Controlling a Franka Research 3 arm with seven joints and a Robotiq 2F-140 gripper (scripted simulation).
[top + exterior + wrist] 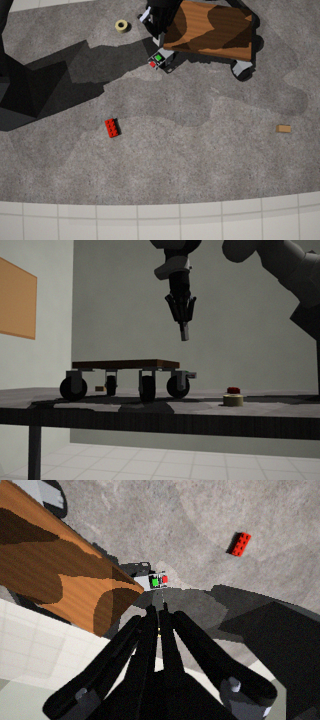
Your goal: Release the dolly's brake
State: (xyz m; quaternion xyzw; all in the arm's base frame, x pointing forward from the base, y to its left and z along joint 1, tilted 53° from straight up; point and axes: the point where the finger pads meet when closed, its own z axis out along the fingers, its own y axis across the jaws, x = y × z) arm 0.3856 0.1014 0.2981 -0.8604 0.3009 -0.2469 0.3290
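The brake pedal is 16 cm below my hand, 1 cm to the right of it and 1 cm behind it. Round my hand: red toy brick 28 cm to the right, 22 cm below, 7 cm behind; tape roll 23 cm below, 22 cm behind, 11 cm to the left; tan block 52 cm ahead, 23 cm below, 3 cm to the right.
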